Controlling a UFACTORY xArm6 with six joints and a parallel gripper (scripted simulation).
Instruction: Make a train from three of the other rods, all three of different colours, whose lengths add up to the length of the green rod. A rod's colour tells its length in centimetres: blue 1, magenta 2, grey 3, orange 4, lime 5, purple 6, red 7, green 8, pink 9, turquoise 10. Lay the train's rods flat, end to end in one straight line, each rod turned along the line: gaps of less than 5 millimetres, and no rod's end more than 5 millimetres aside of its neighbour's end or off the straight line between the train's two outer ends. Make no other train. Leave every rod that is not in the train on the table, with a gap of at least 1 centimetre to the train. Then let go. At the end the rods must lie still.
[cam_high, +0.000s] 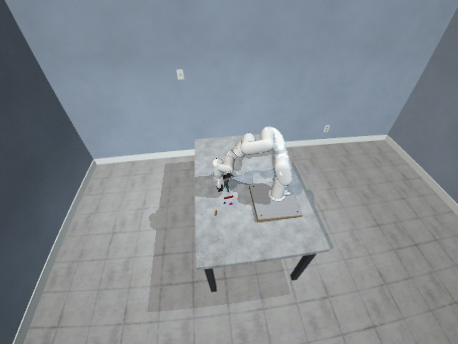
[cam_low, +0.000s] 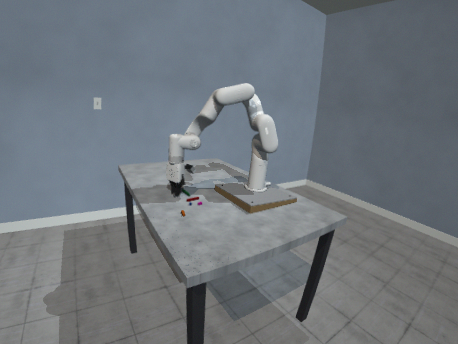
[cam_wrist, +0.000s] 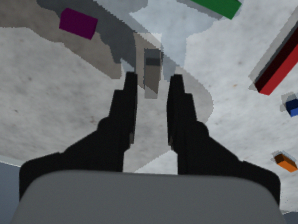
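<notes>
Right now the grey rod is 30 mm below my hand. Round my hand: green rod (70 mm behind, 30 mm below, 20 mm to the right); red rod (70 mm to the left, 70 mm behind, 30 mm below); blue rod (120 mm to the left, 30 mm below, 30 mm behind).
</notes>
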